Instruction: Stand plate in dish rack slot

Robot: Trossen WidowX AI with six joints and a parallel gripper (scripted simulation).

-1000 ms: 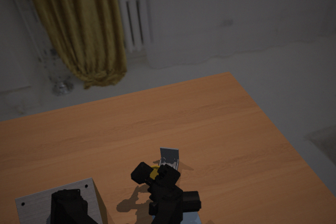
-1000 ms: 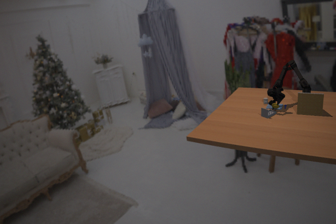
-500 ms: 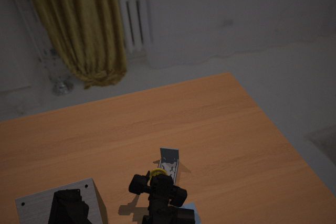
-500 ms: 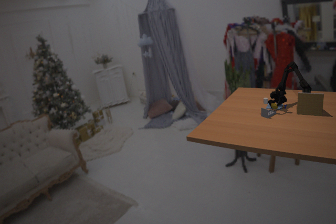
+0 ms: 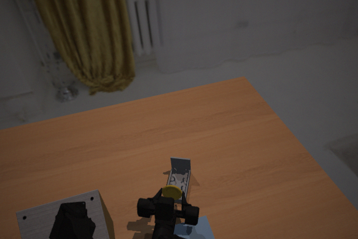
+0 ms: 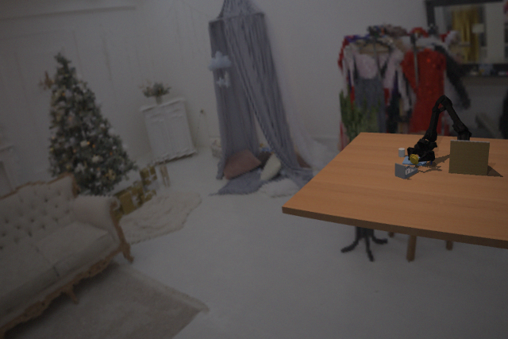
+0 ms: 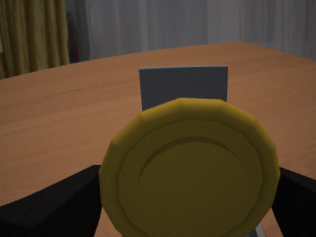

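Now: gripper tip 1 cm to the left of the yellow plate. The rest, counted from my gripper tip: grey dish rack (6 cm to the left, 4 cm below, 2 cm ahead); then light blue mat (15 cm to the right, 6 cm below, 3 cm ahead); then blue spoon (18 cm to the right, 7 cm behind, 6 cm below).
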